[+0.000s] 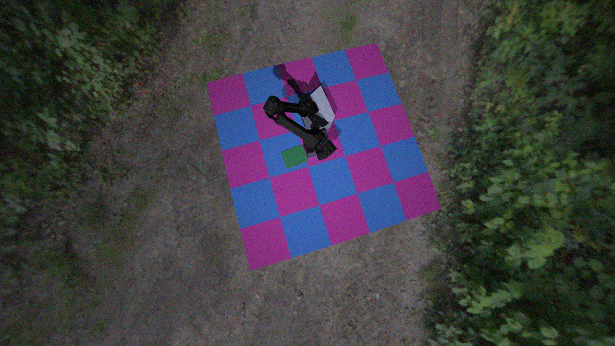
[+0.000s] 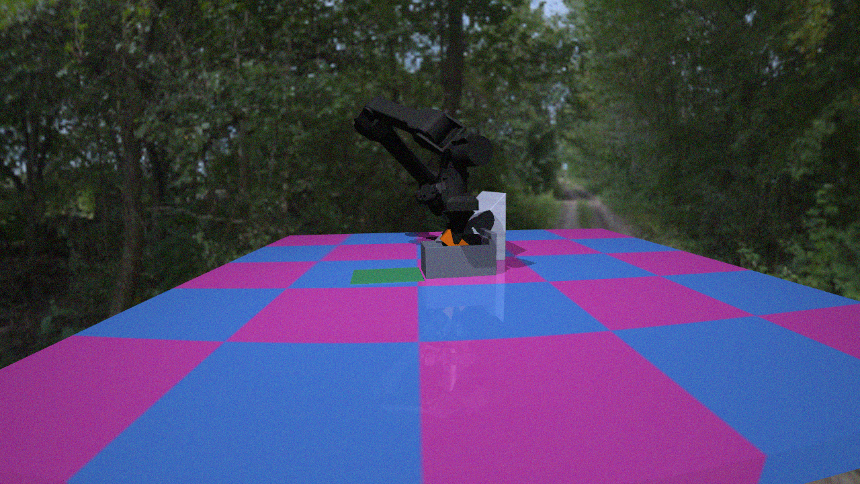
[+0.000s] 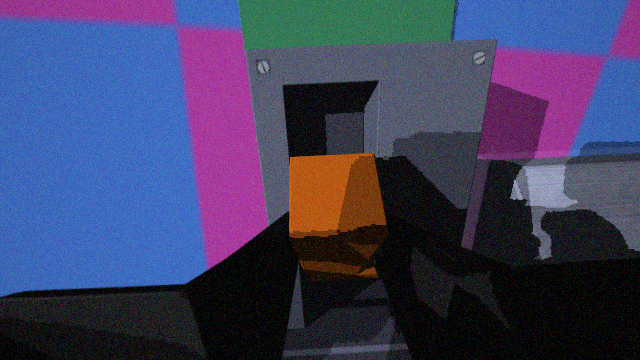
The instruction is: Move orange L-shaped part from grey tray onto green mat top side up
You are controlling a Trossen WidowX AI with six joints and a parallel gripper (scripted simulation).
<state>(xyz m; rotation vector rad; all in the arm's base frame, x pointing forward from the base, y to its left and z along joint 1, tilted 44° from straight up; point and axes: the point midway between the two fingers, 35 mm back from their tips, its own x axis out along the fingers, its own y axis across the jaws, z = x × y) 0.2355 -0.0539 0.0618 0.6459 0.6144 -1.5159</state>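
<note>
Now: gripper tip 2 cm past the green mat, 15 cm to the left of it and 8 cm above it. The rest, counted from my gripper tip: orange L-shaped part 1 cm behind, 3 cm to the left, 3 cm below.
</note>
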